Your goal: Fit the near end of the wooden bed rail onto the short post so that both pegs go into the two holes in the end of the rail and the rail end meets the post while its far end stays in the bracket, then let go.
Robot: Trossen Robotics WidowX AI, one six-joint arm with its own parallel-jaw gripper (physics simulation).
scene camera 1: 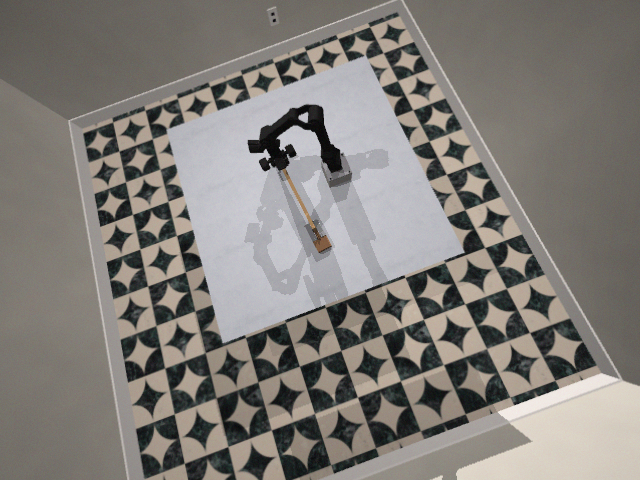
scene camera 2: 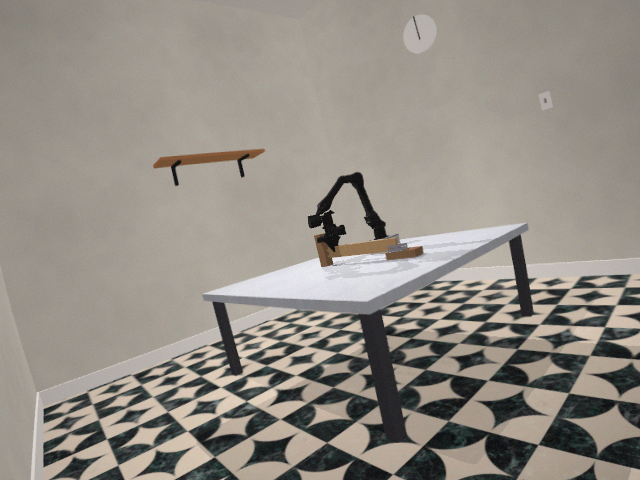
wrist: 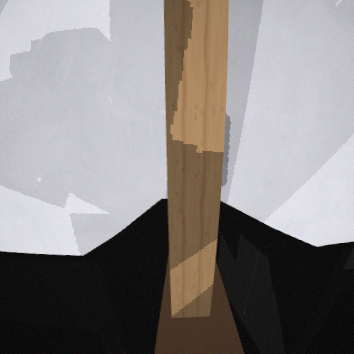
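Pixels of known places: gripper, fingertip midpoint: (scene camera 2: 335, 251) (wrist: 187, 206); arm's base, origin of the base link: (scene camera 1: 334, 165) (scene camera 2: 381, 238).
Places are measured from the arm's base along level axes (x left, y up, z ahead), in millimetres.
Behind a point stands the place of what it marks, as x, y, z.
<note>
The wooden bed rail (scene camera 1: 298, 198) @[111, 18, 237] (scene camera 2: 364, 247) @[99, -7, 246] (wrist: 197, 125) @[-66, 20, 260] is a long light-brown board on edge. My gripper (scene camera 1: 281, 166) @[-107, -8, 263] (scene camera 2: 331, 245) @[-107, -8, 263] (wrist: 187, 206) @[-107, -8, 263] is shut on it close to its near end. The short post (scene camera 2: 324, 253) @[-163, -7, 299] (wrist: 200, 337) @[-163, 24, 277] is darker brown and stands upright on the table. The rail's near end is right at the post, with no clear gap in scene camera 2; the pegs and holes are hidden. The rail's far end reaches the grey bracket (scene camera 1: 311, 227) (scene camera 2: 397, 247); how deep it sits cannot be told.
A brown block (scene camera 1: 322, 244) @[365, -44, 201] (scene camera 2: 408, 253) @[362, -59, 240] lies at the bracket. The arm's grey base (scene camera 1: 339, 177) @[71, 1, 1] stands beside the rail on the white table (scene camera 1: 232, 289) @[423, -80, 723] (scene camera 2: 289, 289) @[100, -80, 736]. A wall shelf (scene camera 2: 209, 157) hangs well away. Arm shadows cross the table.
</note>
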